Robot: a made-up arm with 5 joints.
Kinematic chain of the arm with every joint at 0, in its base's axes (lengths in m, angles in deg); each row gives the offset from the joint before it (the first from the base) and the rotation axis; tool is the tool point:
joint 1: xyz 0 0 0.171 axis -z
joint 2: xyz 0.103 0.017 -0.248 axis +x
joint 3: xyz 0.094 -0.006 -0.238 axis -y
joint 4: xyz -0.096 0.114 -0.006 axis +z
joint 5: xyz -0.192 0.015 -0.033 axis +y
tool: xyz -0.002 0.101 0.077
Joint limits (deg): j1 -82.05..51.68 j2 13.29..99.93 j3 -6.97..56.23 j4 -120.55..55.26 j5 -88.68..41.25
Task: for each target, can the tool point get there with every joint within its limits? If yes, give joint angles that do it. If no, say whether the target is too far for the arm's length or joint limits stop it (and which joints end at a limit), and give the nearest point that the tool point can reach.
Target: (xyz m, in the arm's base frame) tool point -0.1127 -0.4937 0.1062
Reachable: no: joint limits stop it (at a limit: joint 1, joint 2, joint 3) | nearest point -0.2186 -0.1564 0.0956 | short by 0.354 m
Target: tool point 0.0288 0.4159 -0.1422
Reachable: yes | joints -18.61 25.36 27.38 -76.81 14.47
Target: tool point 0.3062 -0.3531 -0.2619
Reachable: no: joint limits stop it (at a limit: joint 1, joint 2, joint 4, joint 5) | nearest point 0.3547 -0.0694 -0.2532 | short by 0.288 m
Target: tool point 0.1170 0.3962 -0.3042
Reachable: yes | joints 35.94 28.05 20.16 0.47 -69.45
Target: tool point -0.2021 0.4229 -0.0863
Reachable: yes | joints -12.45 65.90 33.57 12.66 -27.33
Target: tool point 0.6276 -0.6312 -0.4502
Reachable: no: too far | nearest point 0.4868 -0.0485 -0.2733 | short by 0.625 m
